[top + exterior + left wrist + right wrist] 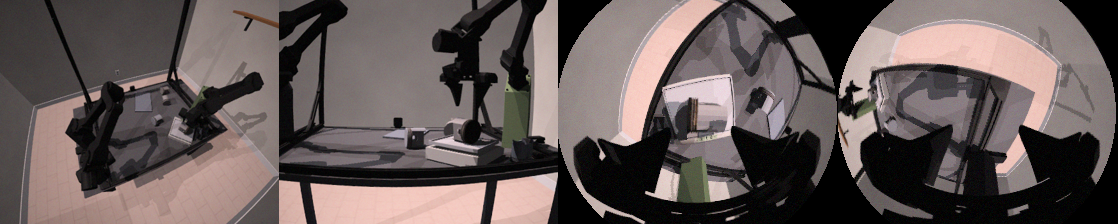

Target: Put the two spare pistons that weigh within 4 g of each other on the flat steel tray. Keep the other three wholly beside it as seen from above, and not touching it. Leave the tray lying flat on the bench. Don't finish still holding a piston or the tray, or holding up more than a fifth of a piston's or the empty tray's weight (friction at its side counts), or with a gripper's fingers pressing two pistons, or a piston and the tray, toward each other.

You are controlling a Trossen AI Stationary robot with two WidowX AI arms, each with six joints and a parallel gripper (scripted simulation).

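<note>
Right now the white scale pan is 1 cm behind my left hand and 15 cm below it. Also, from my left hand: flat grey steel tray 43 cm behind, 17 cm to the right, 19 cm below; piston 47 cm behind, 7 cm to the left, 16 cm below.
</note>
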